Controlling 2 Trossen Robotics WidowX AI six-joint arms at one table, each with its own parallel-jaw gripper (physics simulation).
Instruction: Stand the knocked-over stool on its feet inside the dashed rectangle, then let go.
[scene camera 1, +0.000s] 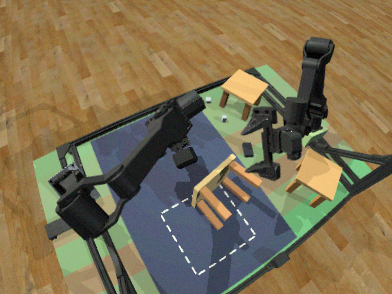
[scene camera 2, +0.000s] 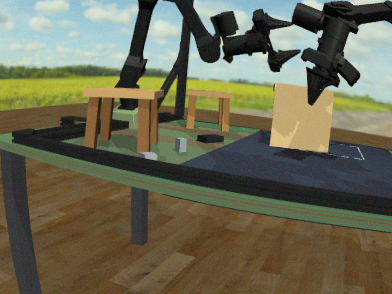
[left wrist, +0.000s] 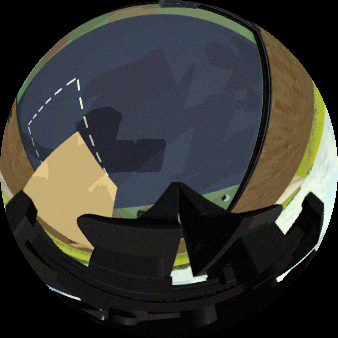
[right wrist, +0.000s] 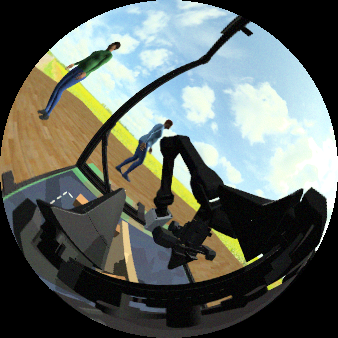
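The knocked-over stool (scene camera 1: 212, 182) (scene camera 2: 300, 120) (left wrist: 75, 187) lies on its side, its seat upright on edge and its legs pointing to the lower right in scene camera 1. It lies across the upper corner of the dashed rectangle (scene camera 1: 198, 273) (left wrist: 77, 81), partly inside and partly outside. My left gripper (scene camera 2: 312, 103) (left wrist: 175, 186) is shut and empty, above the mat on the seat's flat side; its fingertips are hidden in scene camera 1. My right gripper (scene camera 1: 245, 152) (scene camera 2: 295, 37) is open and empty, raised beyond the stool's upper right end.
Two other stools stand upright, one at the back (scene camera 1: 245, 86) (scene camera 2: 125, 93) and one at the right (scene camera 1: 320, 172) (scene camera 2: 210, 94) in scene camera 1. Two small pale cubes (scene camera 1: 208, 100) (scene camera 1: 224, 118) and a black block (scene camera 2: 210, 138) lie near them. Dark rails line the table edges.
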